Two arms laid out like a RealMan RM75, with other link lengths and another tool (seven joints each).
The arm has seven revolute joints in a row. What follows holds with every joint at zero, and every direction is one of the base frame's.
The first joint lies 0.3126 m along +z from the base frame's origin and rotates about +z.
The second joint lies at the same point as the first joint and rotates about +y.
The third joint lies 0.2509 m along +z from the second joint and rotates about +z.
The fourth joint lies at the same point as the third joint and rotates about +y.
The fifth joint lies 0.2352 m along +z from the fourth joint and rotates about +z.
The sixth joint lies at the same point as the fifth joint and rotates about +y.
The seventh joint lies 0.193 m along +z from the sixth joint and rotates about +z.
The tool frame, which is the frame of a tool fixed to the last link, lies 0.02 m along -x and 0.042 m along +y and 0.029 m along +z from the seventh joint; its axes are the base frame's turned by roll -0.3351, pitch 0 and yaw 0.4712 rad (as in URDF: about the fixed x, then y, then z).
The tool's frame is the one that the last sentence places.
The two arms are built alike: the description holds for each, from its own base.
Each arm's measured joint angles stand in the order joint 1, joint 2, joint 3, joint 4, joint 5, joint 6, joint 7.
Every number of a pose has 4 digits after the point. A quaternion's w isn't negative.
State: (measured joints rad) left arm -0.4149 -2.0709 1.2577 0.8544 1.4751 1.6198 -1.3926; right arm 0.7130 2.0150 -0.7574 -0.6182 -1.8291 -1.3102 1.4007
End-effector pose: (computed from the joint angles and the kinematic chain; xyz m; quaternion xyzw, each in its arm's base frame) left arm -0.1496 0.2826 -0.0166 0.9346 -0.1829 0.2980 0.0660; right arm 0.1503 0.4404 0.0390 -0.8750 0.3215 0.3616 0.0143
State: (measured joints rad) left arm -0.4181 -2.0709 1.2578 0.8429 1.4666 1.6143 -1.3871; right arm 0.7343 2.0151 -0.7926 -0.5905 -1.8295 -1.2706 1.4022
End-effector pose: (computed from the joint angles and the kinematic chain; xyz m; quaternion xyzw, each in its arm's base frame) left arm -0.1493 0.2842 -0.0172 0.9343 -0.1807 0.3009 0.0626; right arm 0.1477 0.4441 0.0268 -0.8786 0.3264 0.3484 0.0128
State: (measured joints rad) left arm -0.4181 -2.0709 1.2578 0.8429 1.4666 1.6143 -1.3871; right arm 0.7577 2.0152 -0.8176 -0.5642 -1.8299 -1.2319 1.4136
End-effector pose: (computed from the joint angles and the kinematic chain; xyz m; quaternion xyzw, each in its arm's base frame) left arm -0.1493 0.2842 -0.0172 0.9343 -0.1807 0.3009 0.0626; right arm 0.1444 0.4492 0.0173 -0.8790 0.3342 0.3398 0.0132
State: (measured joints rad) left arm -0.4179 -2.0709 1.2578 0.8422 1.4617 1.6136 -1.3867; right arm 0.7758 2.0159 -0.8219 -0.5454 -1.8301 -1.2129 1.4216
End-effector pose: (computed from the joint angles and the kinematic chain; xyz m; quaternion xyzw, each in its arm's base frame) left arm -0.1487 0.2846 -0.0168 0.9338 -0.1805 0.3028 0.0610; right arm 0.1405 0.4528 0.0130 -0.8775 0.3392 0.3389 0.0125
